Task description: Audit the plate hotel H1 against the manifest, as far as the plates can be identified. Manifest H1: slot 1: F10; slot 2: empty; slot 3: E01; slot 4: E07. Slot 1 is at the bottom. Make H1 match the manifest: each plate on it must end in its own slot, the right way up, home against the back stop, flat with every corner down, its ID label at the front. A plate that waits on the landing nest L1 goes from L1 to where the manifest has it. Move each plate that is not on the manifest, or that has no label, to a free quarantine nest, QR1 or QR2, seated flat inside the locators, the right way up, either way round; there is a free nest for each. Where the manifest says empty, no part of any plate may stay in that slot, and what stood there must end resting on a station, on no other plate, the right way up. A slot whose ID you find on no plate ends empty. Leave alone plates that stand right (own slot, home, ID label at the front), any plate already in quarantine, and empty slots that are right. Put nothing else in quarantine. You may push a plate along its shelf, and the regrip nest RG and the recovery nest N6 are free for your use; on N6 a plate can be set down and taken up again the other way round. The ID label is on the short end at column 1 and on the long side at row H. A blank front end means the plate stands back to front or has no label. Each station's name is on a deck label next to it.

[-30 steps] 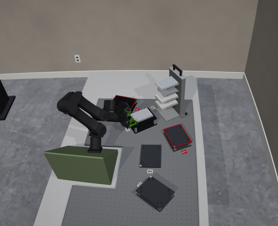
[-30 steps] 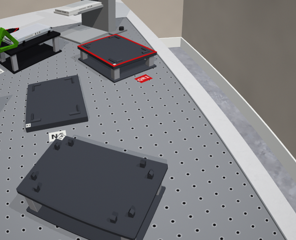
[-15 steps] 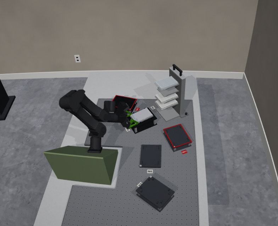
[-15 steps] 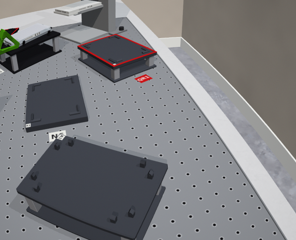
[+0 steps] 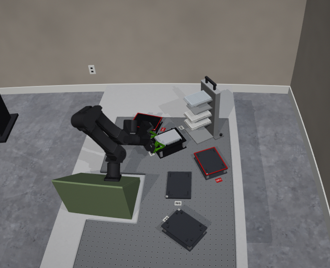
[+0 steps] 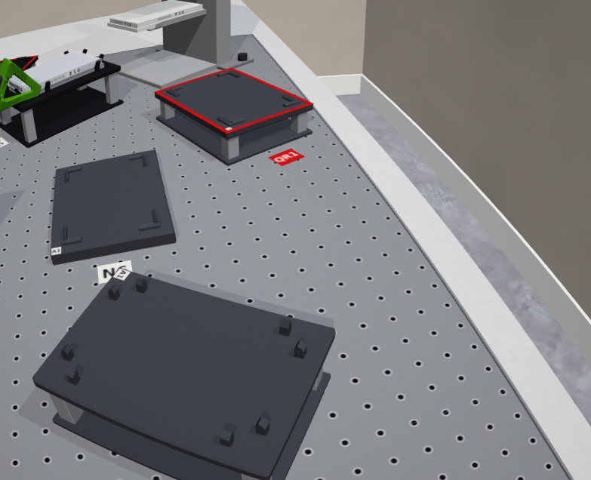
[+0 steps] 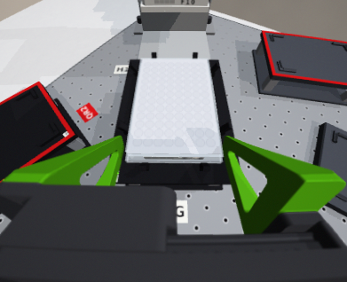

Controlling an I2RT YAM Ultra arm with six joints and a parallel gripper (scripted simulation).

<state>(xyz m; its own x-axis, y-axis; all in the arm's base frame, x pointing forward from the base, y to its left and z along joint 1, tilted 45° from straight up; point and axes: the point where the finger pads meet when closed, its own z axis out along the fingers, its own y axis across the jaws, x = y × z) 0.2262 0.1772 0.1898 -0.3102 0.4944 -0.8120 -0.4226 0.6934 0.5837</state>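
Right now my hand is 5 cm short of the clear well plate and 2 cm to the right of it. From my hand the other things lie so: H1 deck label: 13 cm ahead, 17 cm to the left, 7 cm below; black regrip nest RG: 5 cm ahead, 2 cm to the left, 1 cm below; red-rimmed nest QR2: 8 cm behind, 20 cm to the left, 3 cm below.
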